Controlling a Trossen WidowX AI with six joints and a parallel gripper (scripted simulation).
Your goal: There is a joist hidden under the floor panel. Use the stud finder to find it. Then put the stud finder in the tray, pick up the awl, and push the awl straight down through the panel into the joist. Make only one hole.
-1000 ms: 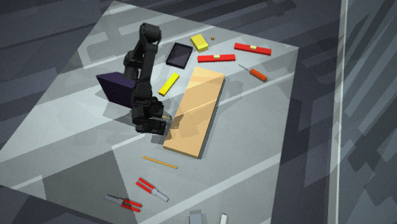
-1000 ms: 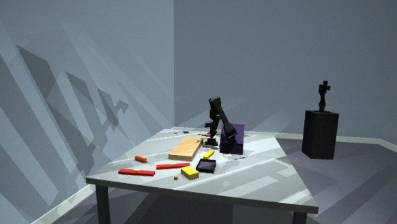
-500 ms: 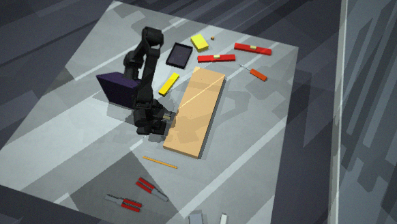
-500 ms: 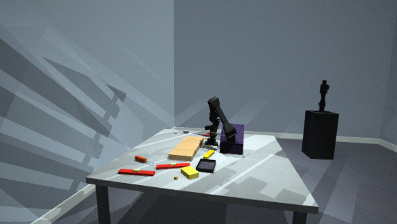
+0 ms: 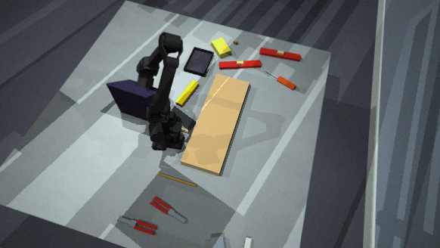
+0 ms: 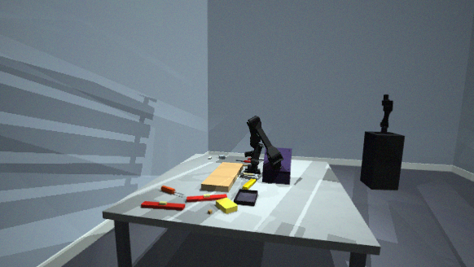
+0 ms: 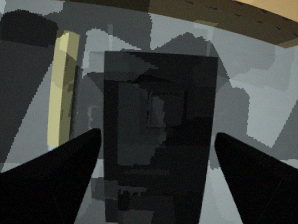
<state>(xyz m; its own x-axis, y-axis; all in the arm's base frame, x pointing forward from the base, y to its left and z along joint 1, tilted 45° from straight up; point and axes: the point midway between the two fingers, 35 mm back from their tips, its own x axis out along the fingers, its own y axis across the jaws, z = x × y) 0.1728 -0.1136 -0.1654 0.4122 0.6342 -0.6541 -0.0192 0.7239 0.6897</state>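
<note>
My gripper tip is now 1 cm past the awl, 7 cm to the right of it and 2 cm above it. Also, from my gripper tip: stud finder 1 cm ahead, 2 cm above; then pencil 7 cm ahead, 18 cm to the right, 2 cm below; then yellow bar 1 cm ahead, 28 cm to the left, 2 cm below.
</note>
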